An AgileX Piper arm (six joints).
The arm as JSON. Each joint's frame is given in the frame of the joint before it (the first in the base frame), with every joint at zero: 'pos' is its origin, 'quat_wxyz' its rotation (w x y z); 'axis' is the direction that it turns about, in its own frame. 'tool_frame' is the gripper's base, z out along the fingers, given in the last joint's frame.
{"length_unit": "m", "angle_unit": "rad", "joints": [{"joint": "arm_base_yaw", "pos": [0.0, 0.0, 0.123], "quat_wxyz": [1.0, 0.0, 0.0, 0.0], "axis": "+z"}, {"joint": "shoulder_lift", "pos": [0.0, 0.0, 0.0], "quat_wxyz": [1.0, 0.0, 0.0, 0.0], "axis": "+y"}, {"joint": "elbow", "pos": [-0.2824, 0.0, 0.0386], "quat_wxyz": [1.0, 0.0, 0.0, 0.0], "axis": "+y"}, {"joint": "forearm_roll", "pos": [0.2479, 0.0, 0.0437], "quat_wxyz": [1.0, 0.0, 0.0, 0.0], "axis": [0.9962, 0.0, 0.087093]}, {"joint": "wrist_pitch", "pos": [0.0, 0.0, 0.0], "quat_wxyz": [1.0, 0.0, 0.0, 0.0], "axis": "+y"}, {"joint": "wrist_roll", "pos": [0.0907, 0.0, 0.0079], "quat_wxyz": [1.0, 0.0, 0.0, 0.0], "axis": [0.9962, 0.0, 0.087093]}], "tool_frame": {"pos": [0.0, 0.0, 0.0], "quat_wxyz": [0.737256, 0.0, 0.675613, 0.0]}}
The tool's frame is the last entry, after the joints.
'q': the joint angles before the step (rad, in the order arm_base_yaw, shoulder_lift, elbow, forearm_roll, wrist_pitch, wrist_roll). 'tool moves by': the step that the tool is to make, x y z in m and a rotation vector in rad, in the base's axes. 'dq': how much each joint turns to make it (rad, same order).
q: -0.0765 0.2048 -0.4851 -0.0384 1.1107 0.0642
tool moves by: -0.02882 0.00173 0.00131 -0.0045 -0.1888 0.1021
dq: 0.1027 -0.1976 0.0000 0.0001 0.0089 0.0001
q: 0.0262 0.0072 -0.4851 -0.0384 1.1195 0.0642
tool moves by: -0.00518 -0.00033 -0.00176 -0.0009 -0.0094 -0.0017
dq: 0.0001 -0.0293 0.0000 -0.0020 0.0199 0.0001
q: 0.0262 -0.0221 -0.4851 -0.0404 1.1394 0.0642
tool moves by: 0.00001 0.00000 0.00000 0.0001 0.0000 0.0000
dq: 0.0001 0.0000 0.0000 0.0000 -0.0001 0.0001
